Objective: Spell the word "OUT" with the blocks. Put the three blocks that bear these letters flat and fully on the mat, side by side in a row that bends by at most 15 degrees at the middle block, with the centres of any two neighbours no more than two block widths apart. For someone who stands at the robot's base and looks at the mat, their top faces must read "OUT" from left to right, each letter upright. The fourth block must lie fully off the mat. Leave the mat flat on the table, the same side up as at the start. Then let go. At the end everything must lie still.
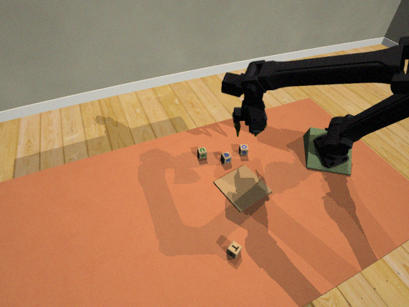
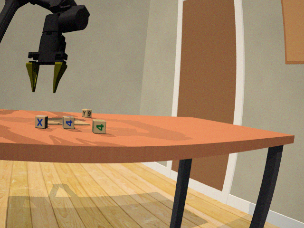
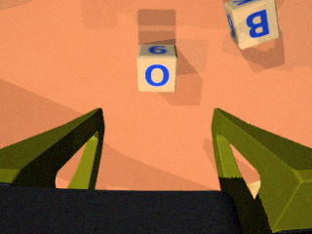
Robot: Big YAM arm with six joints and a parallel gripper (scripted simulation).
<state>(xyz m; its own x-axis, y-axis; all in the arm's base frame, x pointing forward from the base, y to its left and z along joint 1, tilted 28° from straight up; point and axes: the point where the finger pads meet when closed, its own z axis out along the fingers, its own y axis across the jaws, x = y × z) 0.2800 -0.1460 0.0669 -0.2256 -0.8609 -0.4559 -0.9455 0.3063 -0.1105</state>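
My hand is 8 cm above the O block. Also, from my hand: tan mat (6 cm ahead, 15 cm to the left, 9 cm below); then wooden block (8 cm ahead, 2 cm to the left, 8 cm below).
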